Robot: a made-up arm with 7 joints.
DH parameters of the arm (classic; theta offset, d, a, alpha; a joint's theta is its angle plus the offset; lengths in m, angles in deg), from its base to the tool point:
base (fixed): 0 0.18 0 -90
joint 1: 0 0.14 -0.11 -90
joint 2: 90 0.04 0.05 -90
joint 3: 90 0.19 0.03 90
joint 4: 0 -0.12 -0.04 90
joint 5: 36.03 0 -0.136 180
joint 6: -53.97 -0.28 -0.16 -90
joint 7: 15.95 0 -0.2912 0
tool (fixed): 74.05 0 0 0
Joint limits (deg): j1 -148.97..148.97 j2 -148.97..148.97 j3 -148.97..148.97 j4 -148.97..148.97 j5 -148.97..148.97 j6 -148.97..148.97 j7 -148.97..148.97
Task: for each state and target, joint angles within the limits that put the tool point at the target. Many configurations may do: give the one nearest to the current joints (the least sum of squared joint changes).
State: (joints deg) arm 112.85 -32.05 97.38 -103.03 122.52 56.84 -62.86
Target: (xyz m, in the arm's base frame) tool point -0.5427 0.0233 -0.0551
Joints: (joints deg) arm 108.18 -51.24 88.04 -88.84 117.33 59.98 -55.87
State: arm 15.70 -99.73 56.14 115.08 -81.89 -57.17 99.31
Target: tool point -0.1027 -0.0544 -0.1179
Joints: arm -11.26 -119.91 61.96 119.53 -54.67 -82.58 56.89
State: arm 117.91 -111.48 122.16 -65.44 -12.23 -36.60 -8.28
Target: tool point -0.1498 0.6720 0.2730
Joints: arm 127.46 -148.97 142.96 -64.27 6.49 -49.95 -27.76
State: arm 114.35 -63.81 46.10 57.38 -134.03 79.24 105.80
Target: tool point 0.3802 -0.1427 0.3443
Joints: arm 132.21 -45.30 50.84 57.62 -148.97 90.77 53.30
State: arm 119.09 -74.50 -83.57 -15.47 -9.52 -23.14 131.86
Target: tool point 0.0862 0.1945 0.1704
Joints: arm 135.06 -63.21 -103.70 25.86 5.78 -16.27 148.65
